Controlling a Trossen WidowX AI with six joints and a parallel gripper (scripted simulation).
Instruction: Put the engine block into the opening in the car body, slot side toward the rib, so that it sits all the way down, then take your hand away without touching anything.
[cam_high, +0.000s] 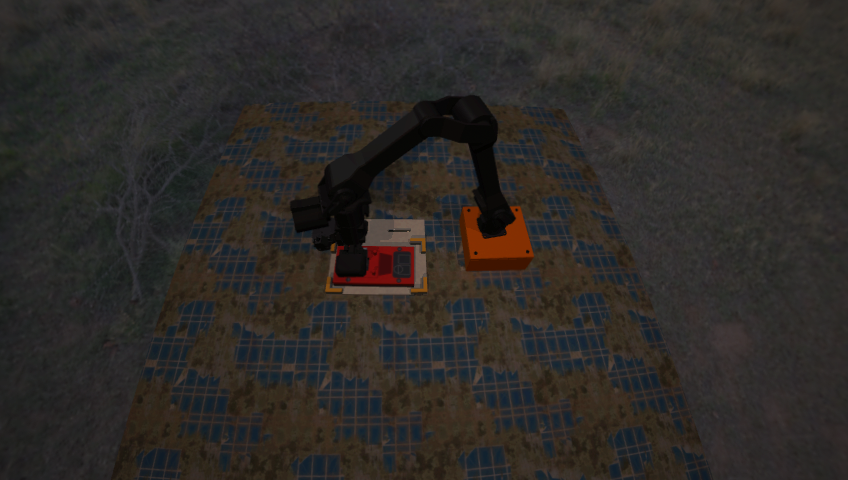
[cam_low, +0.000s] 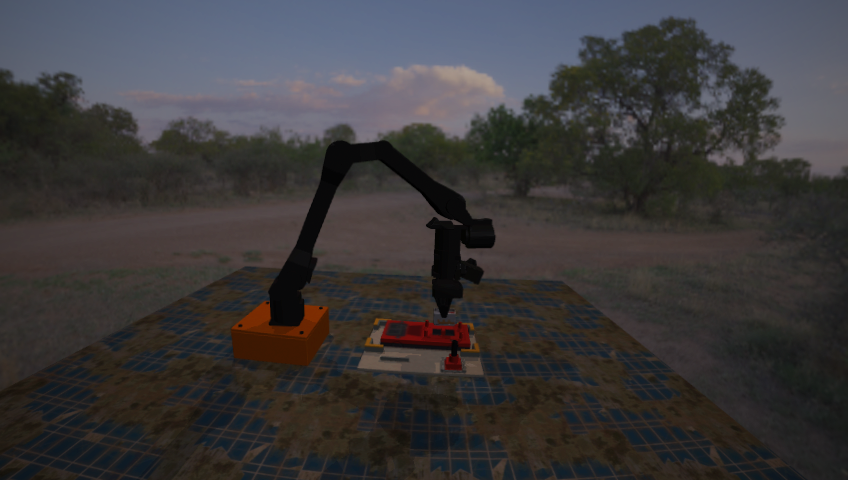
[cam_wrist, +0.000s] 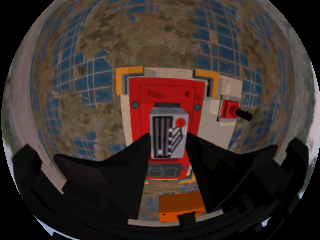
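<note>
My gripper tip is now 10 mm above the grey engine block.
</note>
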